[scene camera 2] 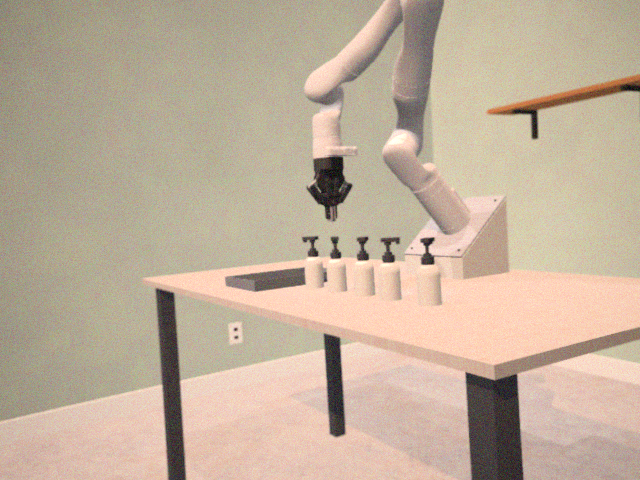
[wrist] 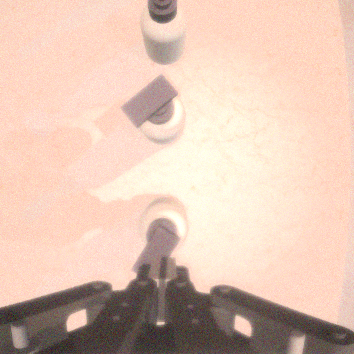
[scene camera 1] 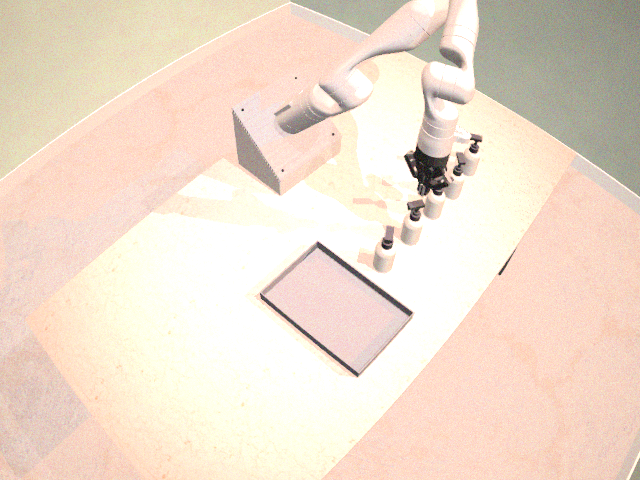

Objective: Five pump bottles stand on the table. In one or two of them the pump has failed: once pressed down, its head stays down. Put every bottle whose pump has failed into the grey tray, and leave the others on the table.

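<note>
Five pale bottles with dark pump heads stand upright in a row. From the tray end, they are the first, second, third, fourth and fifth. In scene camera 2 all five heads stand raised on their stems. My gripper is shut and empty, above the second bottle's head and apart from it. The grey tray is empty.
The arm's wedge-shaped base stands on the table, across from the row. The tray lies beside the first bottle. The neighbouring bottles stand close together. A wall shelf is at the right in scene camera 2.
</note>
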